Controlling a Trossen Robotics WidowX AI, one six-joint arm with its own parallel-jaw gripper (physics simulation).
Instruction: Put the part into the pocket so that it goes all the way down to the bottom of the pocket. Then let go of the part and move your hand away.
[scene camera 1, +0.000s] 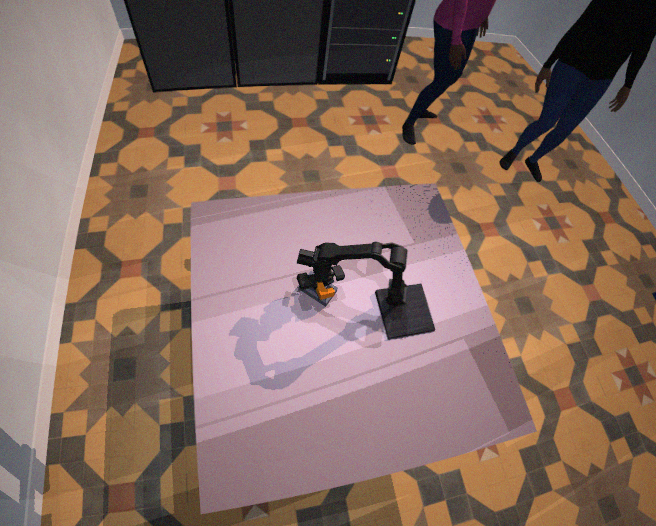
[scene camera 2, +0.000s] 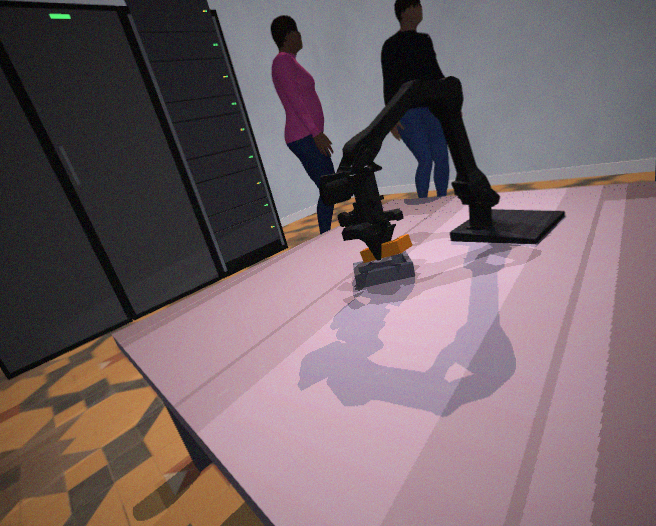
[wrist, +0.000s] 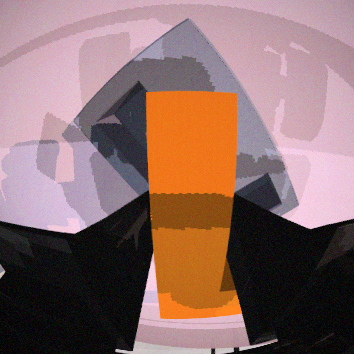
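Seen in the pictures: gripper, fingertip midpoint: (scene camera 1: 318, 287) (scene camera 2: 382, 258) (wrist: 186, 195); arm's base, link origin: (scene camera 1: 394, 299) (scene camera 2: 480, 225).
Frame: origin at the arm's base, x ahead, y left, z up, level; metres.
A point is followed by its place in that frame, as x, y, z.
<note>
The orange part (scene camera 1: 326, 293) @(0.287, -0.096, 0.072) (scene camera 2: 399, 246) @(0.309, -0.091, 0.060) (wrist: 192, 145) @(0.296, -0.184, 0.052) is held between the fingers of my gripper (scene camera 2: 378, 253) @(0.299, -0.148, 0.028) (wrist: 186, 195) @(0.299, -0.148, 0.028), which is shut on it. The grey-blue block with the pocket (scene camera 1: 312, 296) @(0.328, -0.132, -0.005) (scene camera 2: 386, 275) @(0.326, -0.130, -0.006) (wrist: 175, 45) @(0.303, -0.225, 0.012) stands on the table under the part. In the wrist view the part lies across the block, turned at an angle to its outline, and dark pocket openings show on both sides of it. In scene camera 2 the part is at or just above the block's top, not down inside. The part and fingers hide the pocket's middle.
The arm's black base plate (scene camera 1: 407, 320) @(-0.015, 0.104, -0.007) (scene camera 2: 509, 225) @(0.003, 0.072, -0.005) stands on the pink table top (scene camera 1: 328, 438) @(0.468, 0.407, -0.024) (scene camera 2: 306, 465) @(0.800, 0.004, -0.024), to the right of the block. Dark cabinets (scene camera 1: 186, 43) (scene camera 2: 71, 164) and two standing people (scene camera 1: 465, 21) (scene camera 2: 298, 98) are beyond the table.
</note>
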